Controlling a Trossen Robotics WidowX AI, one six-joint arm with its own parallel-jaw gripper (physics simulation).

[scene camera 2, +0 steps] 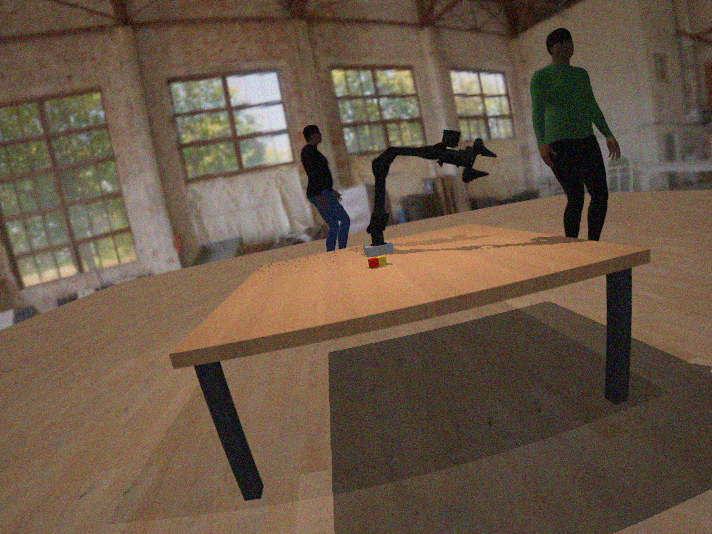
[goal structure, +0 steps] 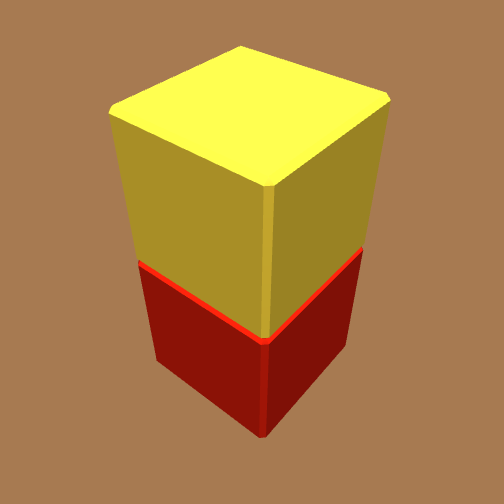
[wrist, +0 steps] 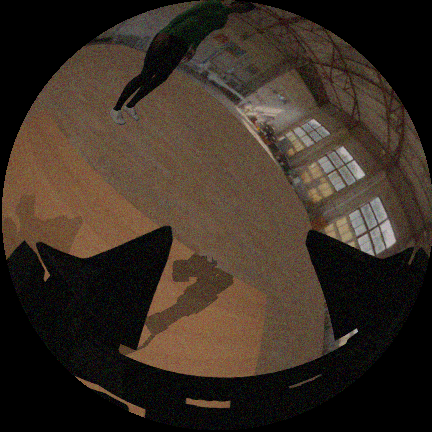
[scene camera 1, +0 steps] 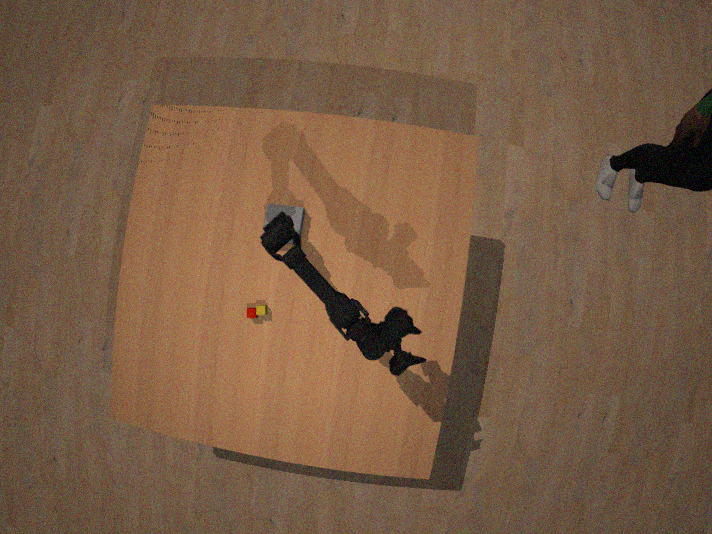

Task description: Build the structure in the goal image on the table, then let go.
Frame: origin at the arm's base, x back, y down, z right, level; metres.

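Where they show: gripper, fingertip midpoint: [scene camera 2: 492, 165] [wrist: 243, 235] [scene camera 1: 423, 346]; arm's base, origin of the base link: [scene camera 2: 378, 244].
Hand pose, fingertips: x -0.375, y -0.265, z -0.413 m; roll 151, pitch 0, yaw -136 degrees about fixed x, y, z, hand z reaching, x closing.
Things, the pixels of their top centre, and the offset from my fingertips. Level surfaces: height alone.
- red block, middle of its top: [scene camera 1: 251, 313] [scene camera 2: 372, 258] dx +0.094, dy +0.275, dz +0.541 m
- yellow block, middle of its top: [scene camera 1: 260, 310] [scene camera 2: 380, 256] dx +0.103, dy +0.275, dz +0.506 m
- table, its level: dy +0.308 m
A red block [scene camera 1: 251, 313] [scene camera 2: 373, 262] and a yellow block [scene camera 1: 261, 310] [scene camera 2: 383, 260] sit side by side on the table [scene camera 1: 189, 367] [scene camera 2: 276, 310]. They look to be touching, slightly offset from each other in the first scene view. The blocks do not show in the wrist view. My gripper [scene camera 1: 422, 346] [scene camera 2: 492, 164] [wrist: 243, 235] is wide open and empty. It is high above the table, far to the right of the blocks in both scene views.
The arm's grey base [scene camera 1: 295, 217] [scene camera 2: 378, 250] stands on the table behind the blocks in the second scene view. A person in a green top [scene camera 2: 566, 103] [wrist: 195, 25] and a person in blue jeans [scene camera 2: 333, 215] stand beyond the table. Arm shadows cross the table top.
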